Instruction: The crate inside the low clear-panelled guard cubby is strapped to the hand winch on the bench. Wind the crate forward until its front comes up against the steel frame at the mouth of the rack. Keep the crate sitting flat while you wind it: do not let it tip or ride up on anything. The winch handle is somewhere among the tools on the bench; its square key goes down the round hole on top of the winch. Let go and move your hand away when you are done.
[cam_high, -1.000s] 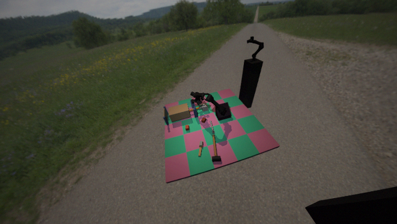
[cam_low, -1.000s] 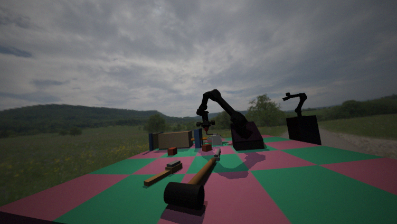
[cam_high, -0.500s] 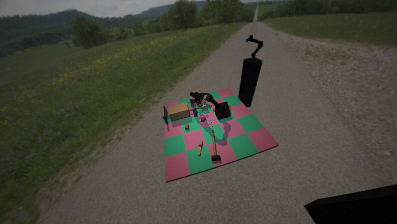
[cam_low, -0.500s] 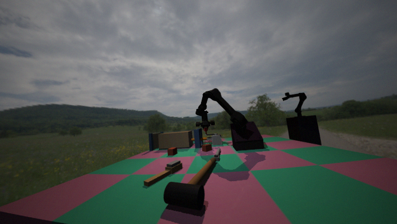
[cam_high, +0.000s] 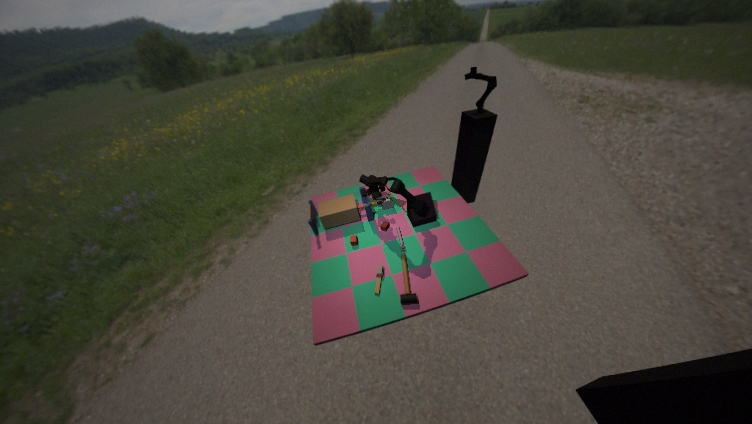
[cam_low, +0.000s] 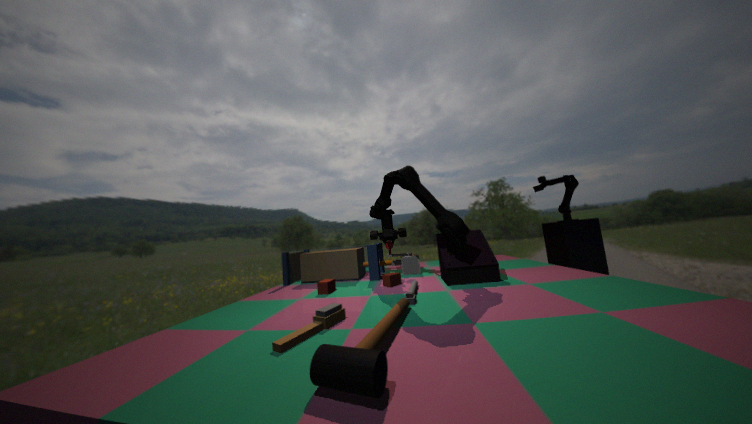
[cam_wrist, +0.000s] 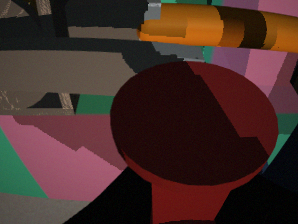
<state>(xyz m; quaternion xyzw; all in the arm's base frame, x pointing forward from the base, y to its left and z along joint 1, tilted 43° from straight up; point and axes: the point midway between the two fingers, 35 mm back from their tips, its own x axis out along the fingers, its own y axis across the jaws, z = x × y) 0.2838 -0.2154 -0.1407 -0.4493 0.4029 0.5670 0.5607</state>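
The winch handle is 40 mm behind my gripper tip, 30 mm below it and 20 mm to the left of it. From my gripper tip the other things lie so: grey winch 120 mm behind, 100 mm below, 10 mm to the left; red knob 20 mm to the left; frame 60 mm ahead, 30 mm to the left, 30 mm below.
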